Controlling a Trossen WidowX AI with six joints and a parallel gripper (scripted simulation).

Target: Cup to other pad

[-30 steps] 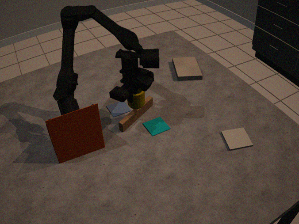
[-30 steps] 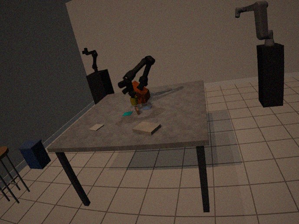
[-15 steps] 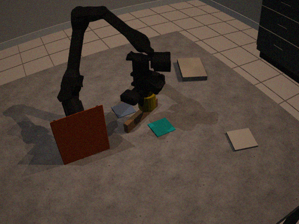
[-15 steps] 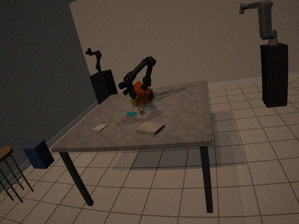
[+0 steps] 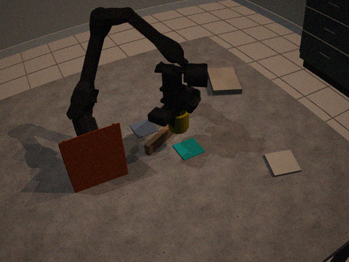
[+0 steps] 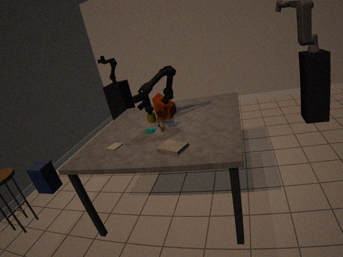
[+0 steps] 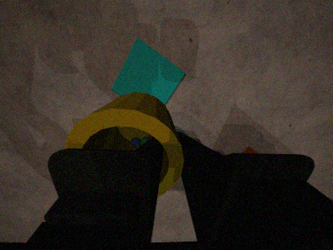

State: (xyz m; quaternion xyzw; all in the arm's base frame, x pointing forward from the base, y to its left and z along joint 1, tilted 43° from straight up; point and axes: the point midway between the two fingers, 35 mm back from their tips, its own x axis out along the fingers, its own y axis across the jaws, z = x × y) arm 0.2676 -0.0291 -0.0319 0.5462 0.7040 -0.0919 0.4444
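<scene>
Now: gripper tip 4 cm short of the teal pad, 2 cm to the left of it and 11 cm above it. The rest, counted from my gripper tip: wooden block (7 cm to the left, 9 cm below); yellow cup (2 cm ahead, 2 cm to the left); pale blue pad (5 cm behind, 15 cm to the left, 11 cm below).
</scene>
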